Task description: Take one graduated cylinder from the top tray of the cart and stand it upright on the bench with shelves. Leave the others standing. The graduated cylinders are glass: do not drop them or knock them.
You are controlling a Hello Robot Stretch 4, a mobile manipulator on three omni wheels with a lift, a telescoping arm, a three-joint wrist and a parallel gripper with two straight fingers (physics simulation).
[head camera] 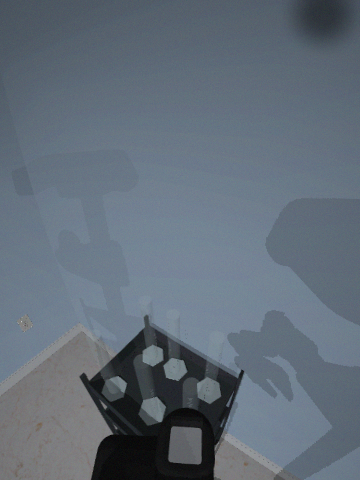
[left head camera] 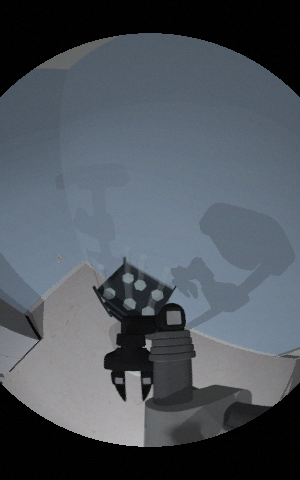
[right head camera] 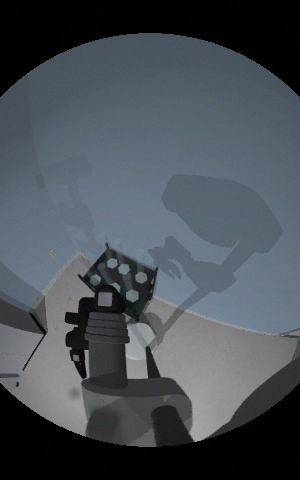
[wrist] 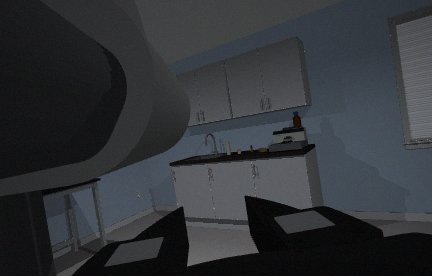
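Several clear glass graduated cylinders stand upright on pale hexagonal bases in the black top tray of the cart. One cylinder stands toward the back, another at the right. My wrist covers the near tray edge and a near cylinder's base in the head view. My gripper is open, with nothing between its fingers, on the near side of the cart, pointing away from it. The bench with shelves cannot be identified for certain.
Blue walls stand close behind the cart. The wrist view shows a white counter with a tap, wall cabinets above it, and a light-framed table at left. A pale cabinet stands at the left in the left head view.
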